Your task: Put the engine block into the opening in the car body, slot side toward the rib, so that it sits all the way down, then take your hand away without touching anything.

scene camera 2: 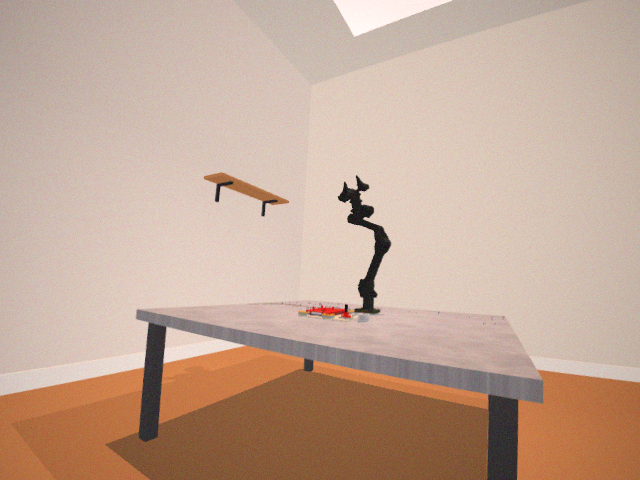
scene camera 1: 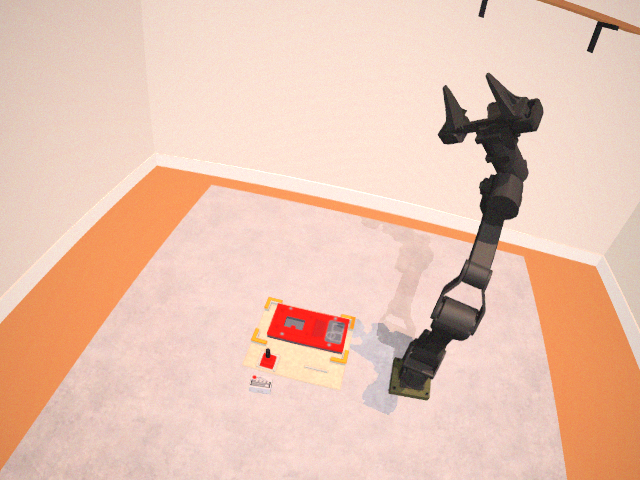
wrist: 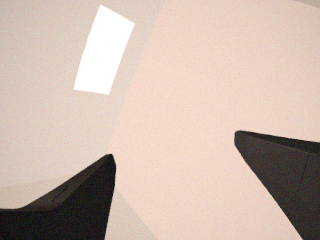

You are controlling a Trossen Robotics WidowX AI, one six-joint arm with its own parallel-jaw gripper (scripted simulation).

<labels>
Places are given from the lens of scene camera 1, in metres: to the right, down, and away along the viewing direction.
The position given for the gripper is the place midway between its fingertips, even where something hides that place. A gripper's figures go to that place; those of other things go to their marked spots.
gripper (scene camera 1: pixel 464 80): 0.22, -0.25, 0.51
red car body (scene camera 1: pixel 314 330): -0.01, 0.24, 0.97
</labels>
